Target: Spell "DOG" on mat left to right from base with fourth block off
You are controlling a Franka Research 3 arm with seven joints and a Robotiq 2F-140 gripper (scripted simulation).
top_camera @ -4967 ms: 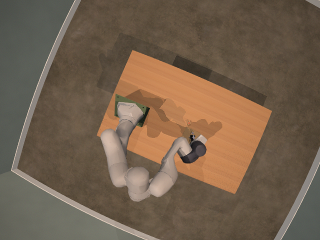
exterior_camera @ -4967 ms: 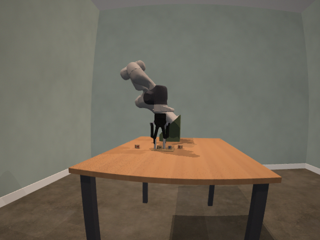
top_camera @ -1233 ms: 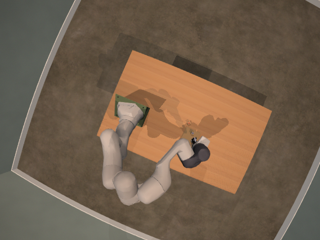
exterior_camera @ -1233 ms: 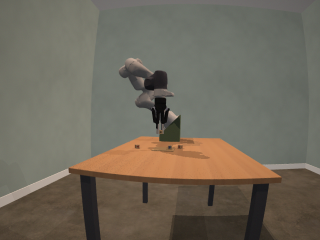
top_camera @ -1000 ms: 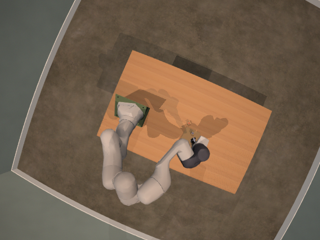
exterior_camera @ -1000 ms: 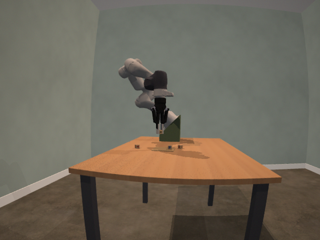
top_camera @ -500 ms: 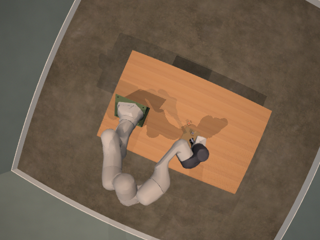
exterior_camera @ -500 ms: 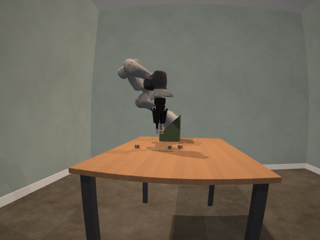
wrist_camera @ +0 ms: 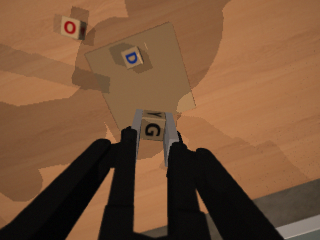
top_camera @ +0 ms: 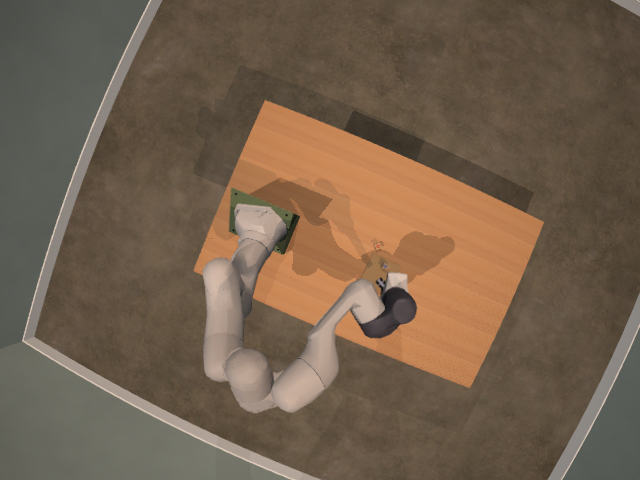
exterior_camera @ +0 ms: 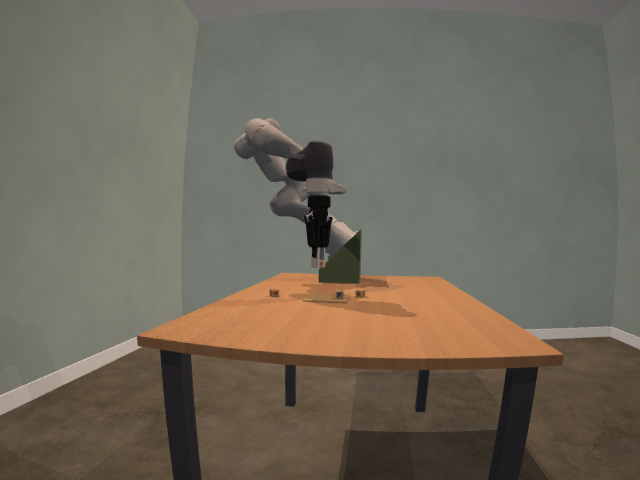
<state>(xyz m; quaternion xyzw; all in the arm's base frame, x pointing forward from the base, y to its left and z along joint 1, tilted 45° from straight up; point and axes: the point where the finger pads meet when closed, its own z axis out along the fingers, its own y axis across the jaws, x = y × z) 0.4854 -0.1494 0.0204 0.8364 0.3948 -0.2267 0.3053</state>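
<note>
Now: the mat 3 cm to the left of my hand and 14 cm below it. From my hand the other things lie so: G block 2 cm below.
</note>
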